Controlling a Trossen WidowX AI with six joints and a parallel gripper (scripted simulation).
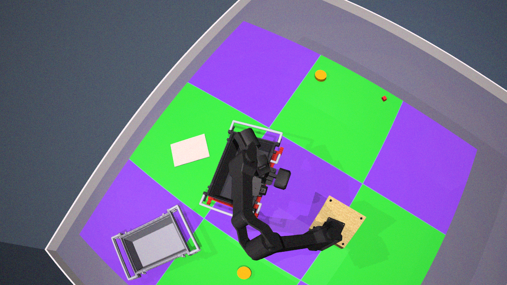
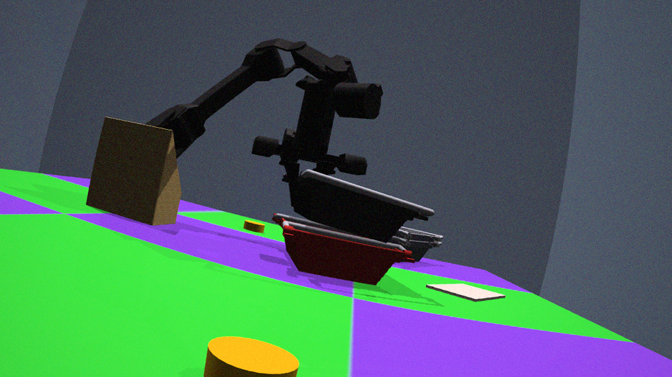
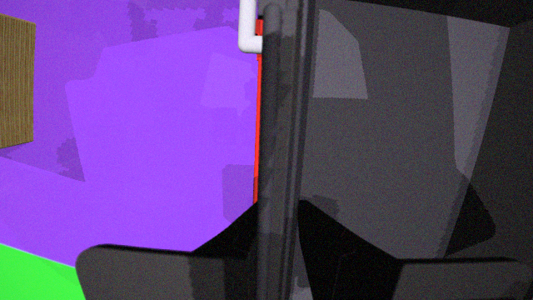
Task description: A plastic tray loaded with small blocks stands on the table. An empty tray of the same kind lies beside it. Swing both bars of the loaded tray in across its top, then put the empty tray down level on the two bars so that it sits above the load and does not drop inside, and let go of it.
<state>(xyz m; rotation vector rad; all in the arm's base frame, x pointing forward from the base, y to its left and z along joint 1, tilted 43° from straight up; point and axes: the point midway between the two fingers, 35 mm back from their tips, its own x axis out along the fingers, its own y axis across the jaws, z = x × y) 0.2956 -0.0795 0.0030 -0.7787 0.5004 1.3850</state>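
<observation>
My gripper tip is now 7 cm short of the black tray, 3 cm below it and 1 cm to the right of it. Also, from my gripper tip: white card: 33 cm ahead, 8 cm below; then small red cube: 55 cm to the right, 31 cm behind, 8 cm below.
</observation>
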